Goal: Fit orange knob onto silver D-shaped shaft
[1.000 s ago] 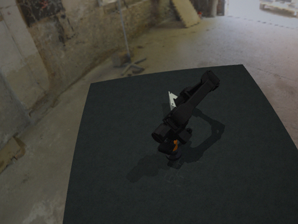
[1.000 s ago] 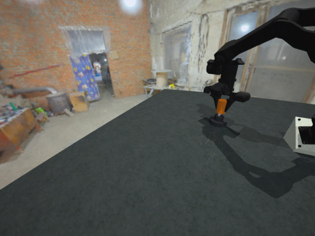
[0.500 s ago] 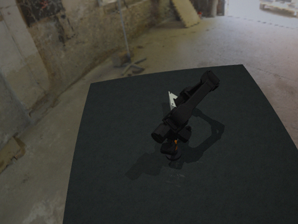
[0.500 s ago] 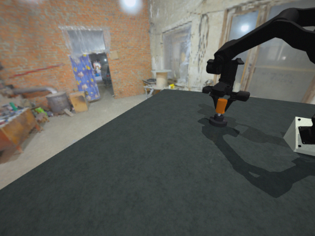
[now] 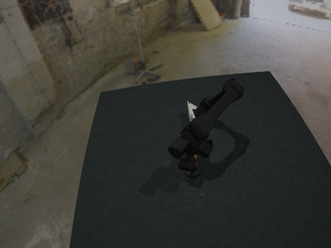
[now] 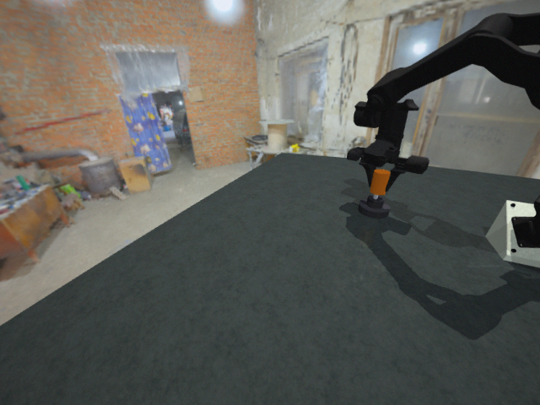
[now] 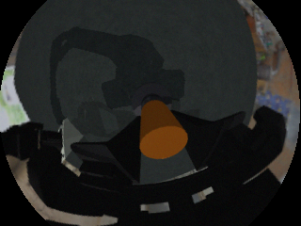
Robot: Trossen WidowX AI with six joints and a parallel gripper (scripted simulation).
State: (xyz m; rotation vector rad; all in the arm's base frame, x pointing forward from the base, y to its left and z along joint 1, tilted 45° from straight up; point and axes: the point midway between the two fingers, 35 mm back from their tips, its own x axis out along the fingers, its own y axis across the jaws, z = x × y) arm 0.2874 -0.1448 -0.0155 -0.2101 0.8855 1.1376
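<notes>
The orange knob lies 3 cm above my gripper tip. Round my gripper tip: round pedestal (4 cm below).
</notes>
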